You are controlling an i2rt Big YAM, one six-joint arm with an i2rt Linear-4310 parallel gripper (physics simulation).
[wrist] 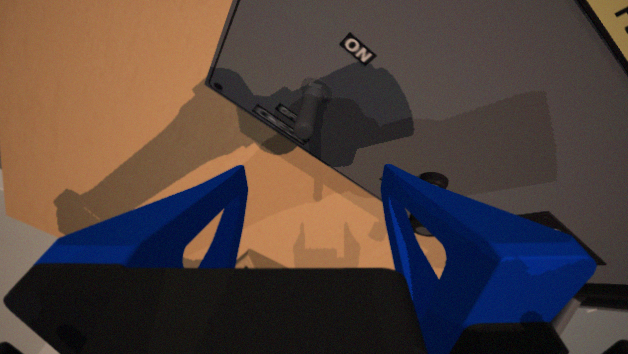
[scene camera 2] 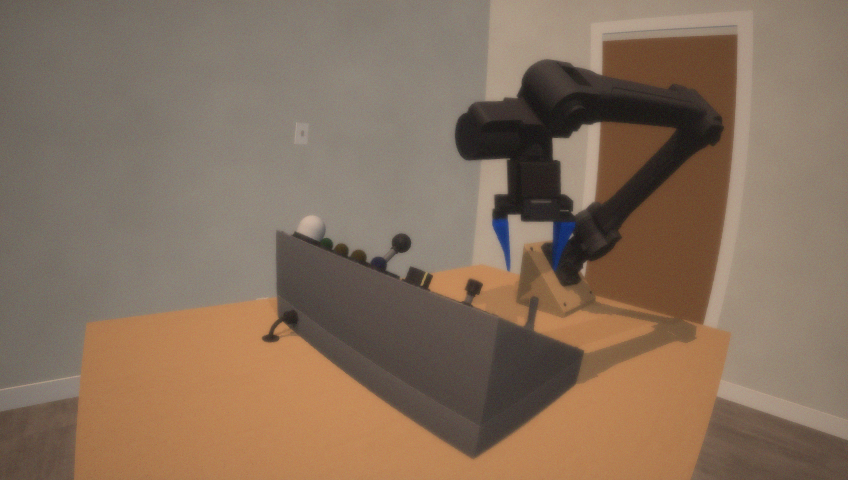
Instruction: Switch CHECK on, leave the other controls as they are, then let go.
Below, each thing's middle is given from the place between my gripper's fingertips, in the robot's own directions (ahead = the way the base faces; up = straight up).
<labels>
Right now my hand is 170 mm to the left of the sloped console (scene camera 2: 471, 378), 90 mm short of it and 80 mm above it.
</labels>
